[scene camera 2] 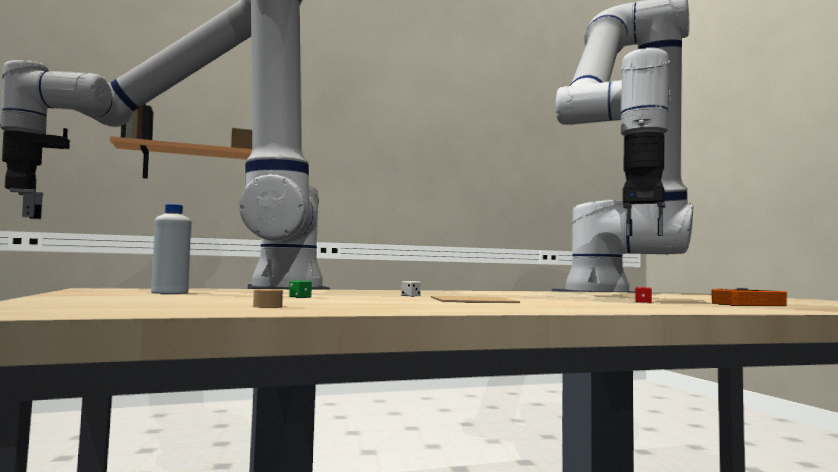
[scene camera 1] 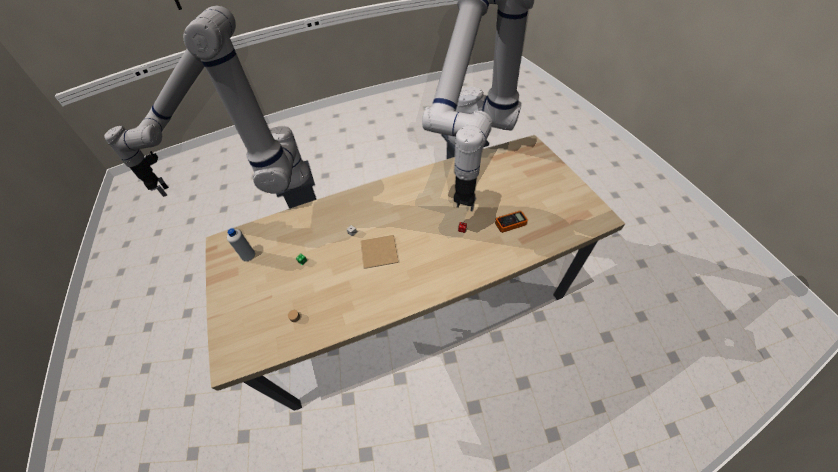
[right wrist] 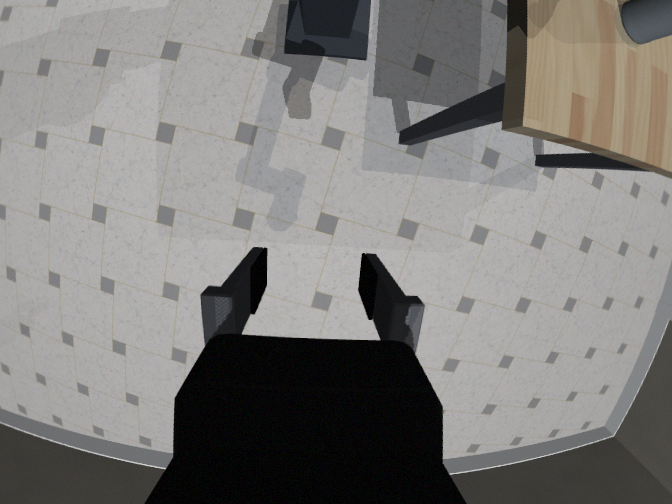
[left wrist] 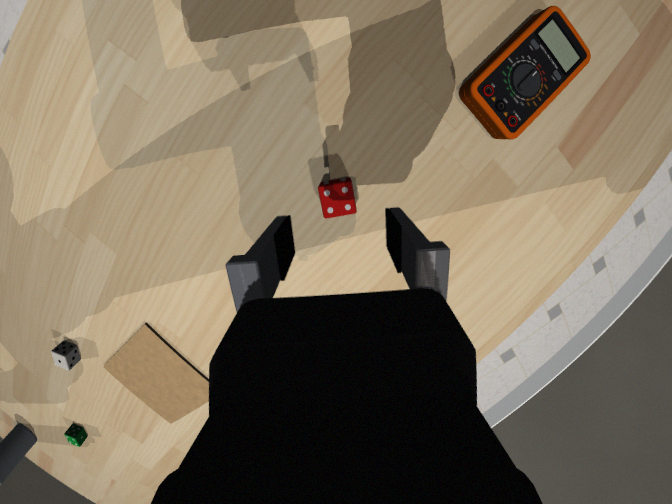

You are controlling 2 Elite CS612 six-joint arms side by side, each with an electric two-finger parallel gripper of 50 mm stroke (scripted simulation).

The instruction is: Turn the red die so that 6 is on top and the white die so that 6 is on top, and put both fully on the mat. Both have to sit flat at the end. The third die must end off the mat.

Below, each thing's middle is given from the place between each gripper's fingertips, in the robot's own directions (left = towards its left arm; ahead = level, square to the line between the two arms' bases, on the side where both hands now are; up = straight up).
My left hand [scene camera 2: 644, 235] is 140 mm above the red die [left wrist: 337, 198]. Also, from my left hand: brown mat [scene camera 1: 380, 251] (370 mm to the right, 150 mm below); then orange multimeter [scene camera 2: 741, 296] (210 mm to the left, 140 mm below, 40 mm ahead); then grey bottle [scene camera 2: 172, 235] (920 mm to the right, 160 mm behind, 70 mm below).
Right now the grey bottle is 39 cm ahead of my right hand [scene camera 2: 31, 217], 37 cm to the left of it and 9 cm below it. The rest, counted from my right hand: red die: 129 cm to the left, 55 cm ahead, 16 cm below; brown mat: 93 cm to the left, 55 cm ahead, 17 cm below.
